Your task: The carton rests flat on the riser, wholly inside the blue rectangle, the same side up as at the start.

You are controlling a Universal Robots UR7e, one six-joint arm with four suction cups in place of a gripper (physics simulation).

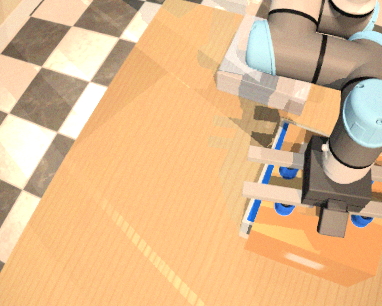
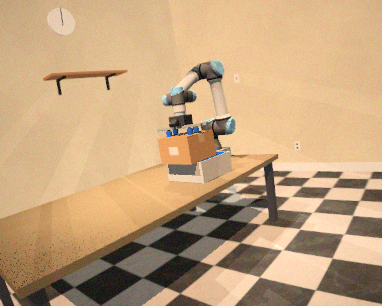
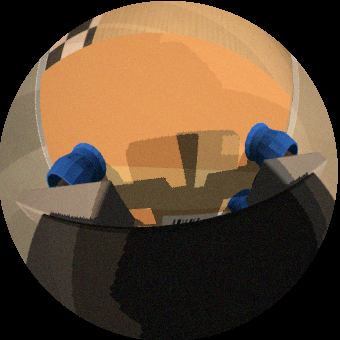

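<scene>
The orange carton (image 1: pixel 290 240) (image 2: pixel 187 149) (image 3: pixel 158 95) hangs level under my suction gripper (image 1: pixel 286 190) (image 2: pixel 182 131) (image 3: pixel 173 155). The blue cups press on its top face and hold it. The carton is over the white riser (image 1: pixel 245 225) (image 2: pixel 214 168), with its underside at or just above the riser's top; I cannot tell if they touch. A strip of the blue rectangle (image 1: pixel 267 174) (image 2: pixel 213 156) shows along one side of the carton; the rest is hidden under it. The white label faces the side.
The riser stands on the wooden table (image 1: pixel 144 182) (image 2: pixel 114 194), close to the arm's grey base block (image 1: pixel 262 88). A wall shelf (image 2: pixel 83 73) and a clock (image 2: pixel 61 21) are far off on the wall.
</scene>
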